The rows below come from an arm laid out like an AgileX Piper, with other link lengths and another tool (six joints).
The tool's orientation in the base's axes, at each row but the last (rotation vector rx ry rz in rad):
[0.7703, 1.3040, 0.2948]
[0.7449, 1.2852, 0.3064]
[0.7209, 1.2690, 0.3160]
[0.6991, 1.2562, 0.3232]
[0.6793, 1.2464, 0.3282]
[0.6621, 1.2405, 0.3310]
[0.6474, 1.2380, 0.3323]
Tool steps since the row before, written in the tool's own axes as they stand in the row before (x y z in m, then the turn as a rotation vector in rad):
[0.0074, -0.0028, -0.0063, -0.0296, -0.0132, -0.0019]
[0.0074, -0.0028, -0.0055, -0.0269, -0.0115, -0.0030]
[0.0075, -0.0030, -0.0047, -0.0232, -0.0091, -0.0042]
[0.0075, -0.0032, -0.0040, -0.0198, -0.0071, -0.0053]
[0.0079, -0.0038, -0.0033, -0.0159, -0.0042, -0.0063]
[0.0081, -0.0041, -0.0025, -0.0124, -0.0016, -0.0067]
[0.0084, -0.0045, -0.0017, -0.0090, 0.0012, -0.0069]
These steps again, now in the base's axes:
[-0.0045, 0.0046, -0.0078, -0.0127, -0.0267, 0.0135]
[-0.0036, 0.0042, -0.0079, -0.0126, -0.0235, 0.0125]
[-0.0027, 0.0037, -0.0081, -0.0123, -0.0191, 0.0111]
[-0.0020, 0.0032, -0.0083, -0.0120, -0.0153, 0.0096]
[-0.0012, 0.0026, -0.0089, -0.0114, -0.0105, 0.0084]
[-0.0003, 0.0022, -0.0092, -0.0103, -0.0064, 0.0073]
[0.0005, 0.0017, -0.0095, -0.0092, -0.0023, 0.0064]

